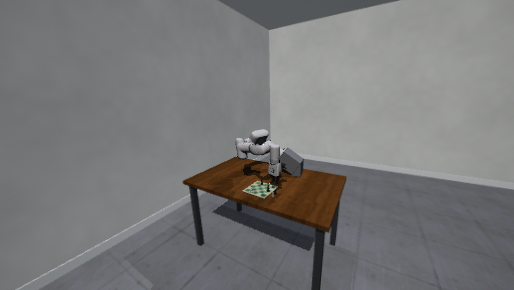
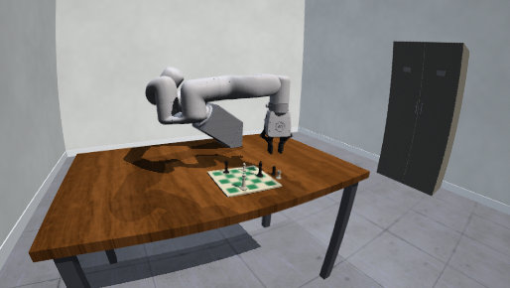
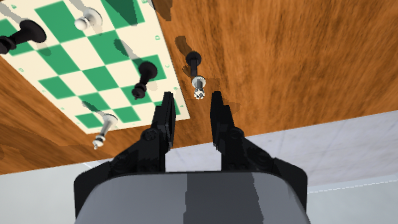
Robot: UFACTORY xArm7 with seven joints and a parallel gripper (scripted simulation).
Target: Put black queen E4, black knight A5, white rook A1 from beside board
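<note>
My hand is 100 mm above the black knight. The rest, counted from my hand: white rook (100 mm below, 40 mm ahead); then cream board (140 mm to the right, 110 mm below, 10 mm behind); then black queen (80 mm below, 60 mm to the right, 10 mm behind).
</note>
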